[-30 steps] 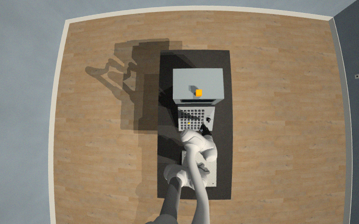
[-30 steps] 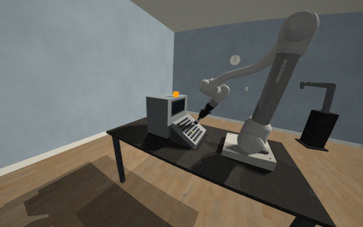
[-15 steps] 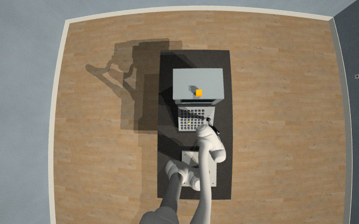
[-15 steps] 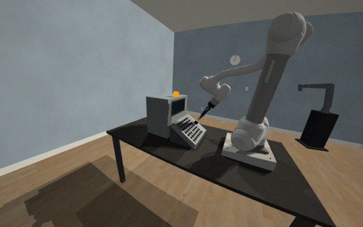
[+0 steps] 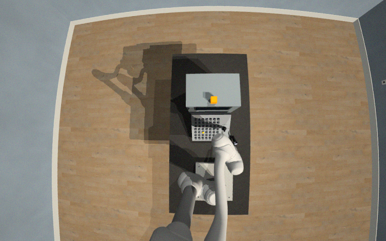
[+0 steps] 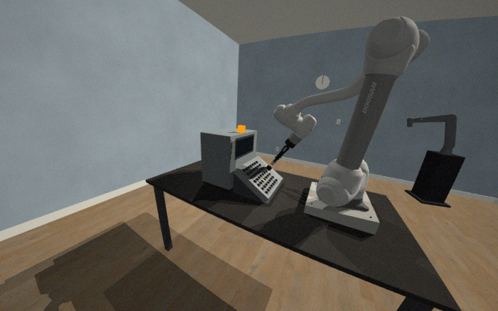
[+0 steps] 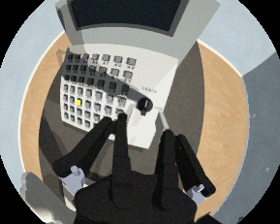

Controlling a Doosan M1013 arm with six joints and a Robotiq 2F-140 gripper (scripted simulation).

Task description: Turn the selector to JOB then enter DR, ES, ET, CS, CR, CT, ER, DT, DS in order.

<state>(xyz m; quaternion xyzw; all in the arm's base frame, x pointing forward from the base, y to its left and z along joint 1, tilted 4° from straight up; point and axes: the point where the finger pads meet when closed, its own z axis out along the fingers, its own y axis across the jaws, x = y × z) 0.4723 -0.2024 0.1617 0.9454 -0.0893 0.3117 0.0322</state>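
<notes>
My gripper is now 5 cm short of the black selector knob, 1 cm to the left of it and 6 cm above it. From my hand the other things lie so: sloped keypad 9 cm ahead, 10 cm to the left, 11 cm below; then key 5 cm ahead, 19 cm to the left, 9 cm below.
</notes>
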